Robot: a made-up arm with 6 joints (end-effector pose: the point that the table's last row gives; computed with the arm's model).
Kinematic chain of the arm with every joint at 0, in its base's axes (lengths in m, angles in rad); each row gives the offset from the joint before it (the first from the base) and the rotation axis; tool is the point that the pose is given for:
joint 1: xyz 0 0 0.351 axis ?
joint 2: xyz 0 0 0 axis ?
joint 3: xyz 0 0 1.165 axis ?
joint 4: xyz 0 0 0 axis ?
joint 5: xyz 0.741 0 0 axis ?
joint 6: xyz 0 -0.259 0 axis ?
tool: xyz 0 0 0
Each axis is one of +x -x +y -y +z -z.
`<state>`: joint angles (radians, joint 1 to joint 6).
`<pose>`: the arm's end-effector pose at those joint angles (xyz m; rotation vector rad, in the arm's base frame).
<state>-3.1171 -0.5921 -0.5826 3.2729 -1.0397 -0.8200</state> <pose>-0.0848 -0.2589 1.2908 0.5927 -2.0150 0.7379</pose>
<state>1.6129 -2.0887 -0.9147 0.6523 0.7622 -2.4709</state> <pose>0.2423 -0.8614 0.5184 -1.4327 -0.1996 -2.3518</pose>
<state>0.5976 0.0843 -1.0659 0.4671 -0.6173 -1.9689</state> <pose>0.5493 0.0942 0.8831 0.5294 1.2606 -0.9238</pose>
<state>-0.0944 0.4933 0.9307 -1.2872 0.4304 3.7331</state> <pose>1.3155 -0.1973 1.4657 -2.2406 0.3552 -0.8796</pose>
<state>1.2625 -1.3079 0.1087 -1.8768 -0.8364 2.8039</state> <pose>-0.3071 -0.7073 1.3480 0.0939 -2.2934 0.5675</pose>
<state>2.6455 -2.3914 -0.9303 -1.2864 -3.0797 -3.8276</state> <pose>0.4445 -0.1579 0.2081 -0.1558 1.5201 0.0017</pose>
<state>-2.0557 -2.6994 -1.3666 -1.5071 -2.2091 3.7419</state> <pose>0.0193 0.0720 -0.0428 2.7797 -0.3802 -0.9804</pose>
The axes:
joint 1: +z
joint 2: +y
joint 3: -y
joint 4: -x
joint 5: -y
joint 6: -x

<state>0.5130 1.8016 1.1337 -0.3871 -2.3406 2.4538</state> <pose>1.5600 0.6035 -0.4512 0.1973 -0.5438 -2.8686</pose>
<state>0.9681 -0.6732 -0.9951 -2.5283 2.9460 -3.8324</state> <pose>-0.2145 0.0619 0.8860 -1.2329 1.8008 -1.4761</pose>
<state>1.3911 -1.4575 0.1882 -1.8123 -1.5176 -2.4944</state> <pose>-0.2329 -0.9356 1.2404 0.0748 -2.8878 -1.0850</pose>
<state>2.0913 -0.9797 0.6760 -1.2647 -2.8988 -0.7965</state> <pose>0.4577 -0.6414 1.7595 -1.6285 0.6186 2.1747</pose>
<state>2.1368 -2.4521 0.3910 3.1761 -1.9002 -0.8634</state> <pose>0.5573 -1.3599 -0.3214 1.4126 1.0824 -1.4671</pose>
